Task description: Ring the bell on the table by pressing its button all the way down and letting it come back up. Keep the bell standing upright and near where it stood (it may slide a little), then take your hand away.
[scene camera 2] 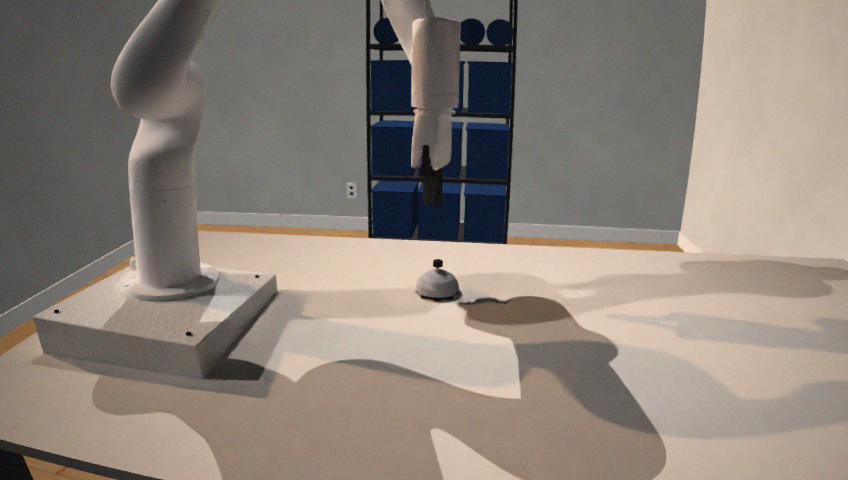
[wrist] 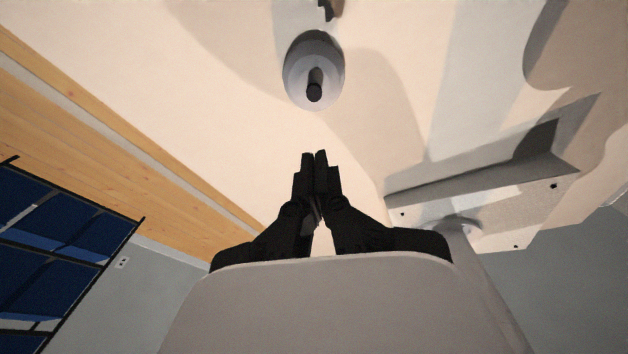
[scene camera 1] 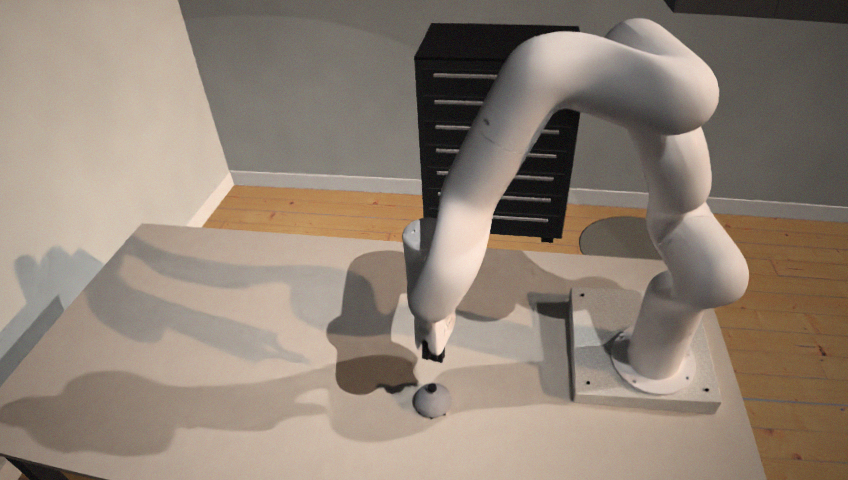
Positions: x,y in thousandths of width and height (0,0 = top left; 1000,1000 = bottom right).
Labels:
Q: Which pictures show the grey domed bell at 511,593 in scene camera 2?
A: Scene camera 2, the wrist view and scene camera 1: all of them.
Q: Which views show the gripper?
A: Scene camera 2, the wrist view and scene camera 1: all of them.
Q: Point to a grey domed bell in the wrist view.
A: At 498,174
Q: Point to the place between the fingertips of the gripper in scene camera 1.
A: At 515,747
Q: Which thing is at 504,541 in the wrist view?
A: The gripper.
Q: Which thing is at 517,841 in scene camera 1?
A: A grey domed bell.

